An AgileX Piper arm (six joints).
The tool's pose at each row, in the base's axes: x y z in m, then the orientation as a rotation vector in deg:
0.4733, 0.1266, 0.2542, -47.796, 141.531, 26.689
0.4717, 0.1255, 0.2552, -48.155, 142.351, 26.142
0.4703, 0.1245, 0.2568, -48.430, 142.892, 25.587
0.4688, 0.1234, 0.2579, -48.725, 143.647, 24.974
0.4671, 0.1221, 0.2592, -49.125, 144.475, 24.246
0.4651, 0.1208, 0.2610, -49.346, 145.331, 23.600
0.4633, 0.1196, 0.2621, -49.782, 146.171, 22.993
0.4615, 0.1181, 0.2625, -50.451, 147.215, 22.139
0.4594, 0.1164, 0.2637, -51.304, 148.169, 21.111
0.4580, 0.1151, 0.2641, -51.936, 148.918, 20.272
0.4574, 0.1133, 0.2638, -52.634, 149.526, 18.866
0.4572, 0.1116, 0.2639, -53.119, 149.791, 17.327
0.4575, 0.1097, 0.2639, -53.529, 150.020, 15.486
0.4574, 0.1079, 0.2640, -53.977, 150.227, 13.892
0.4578, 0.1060, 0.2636, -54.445, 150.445, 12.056
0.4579, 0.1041, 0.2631, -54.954, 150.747, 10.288
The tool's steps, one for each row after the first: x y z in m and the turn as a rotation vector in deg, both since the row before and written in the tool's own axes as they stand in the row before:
0.0011, 0.0003, -0.0019, 0.196, 0.913, -0.038
0.0006, 0.0004, -0.0022, 0.254, 0.635, -0.086
0.0010, 0.0003, -0.0019, 0.260, 0.841, -0.033
0.0012, 0.0003, -0.0022, 0.300, 0.957, -0.092
0.0012, 0.0005, -0.0027, 0.278, 0.911, 0.045
0.0014, 0.0004, -0.0020, 0.197, 0.972, -0.085
0.0019, 0.0000, -0.0015, 0.277, 1.266, -0.197
0.0019, 0.0002, -0.0023, 0.361, 1.275, -0.364
0.0015, -0.0001, -0.0012, 0.308, 0.995, -0.263
0.0015, -0.0010, -0.0005, 0.701, 0.970, -0.428
0.0011, -0.0012, -0.0007, 0.895, 0.618, -0.423
0.0009, -0.0016, -0.0005, 1.117, 0.617, -0.425
0.0011, -0.0013, -0.0006, 0.938, 0.588, -0.421
0.0010, -0.0017, 0.0000, 1.087, 0.660, -0.459
0.0012, -0.0015, 0.0000, 1.003, 0.753, -0.448

